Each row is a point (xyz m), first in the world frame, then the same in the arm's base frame.
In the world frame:
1: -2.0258 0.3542 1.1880
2: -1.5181 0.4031 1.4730
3: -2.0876 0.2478 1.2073
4: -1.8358 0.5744 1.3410
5: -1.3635 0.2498 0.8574
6: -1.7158 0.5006 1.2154
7: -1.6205 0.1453 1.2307
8: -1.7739 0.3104 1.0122
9: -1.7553 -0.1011 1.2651
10: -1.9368 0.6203 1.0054
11: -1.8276 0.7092 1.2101
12: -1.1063 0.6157 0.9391
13: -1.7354 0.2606 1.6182
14: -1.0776 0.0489 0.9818
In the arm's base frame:
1: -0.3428 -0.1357 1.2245
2: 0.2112 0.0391 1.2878
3: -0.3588 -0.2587 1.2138
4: -0.1589 0.0887 1.3789
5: 0.0573 0.1551 0.6639
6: -0.1074 0.1138 1.1991
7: 0.0623 -0.1538 1.0116
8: -0.2155 -0.0138 0.9691
9: 0.0266 -0.4322 0.9754
10: -0.4258 0.1836 1.1676
11: -0.2512 0.2460 1.3328
12: 0.2257 0.5537 0.8033
13: 0.1403 -0.2183 1.4195
14: 0.4041 0.0688 0.5648

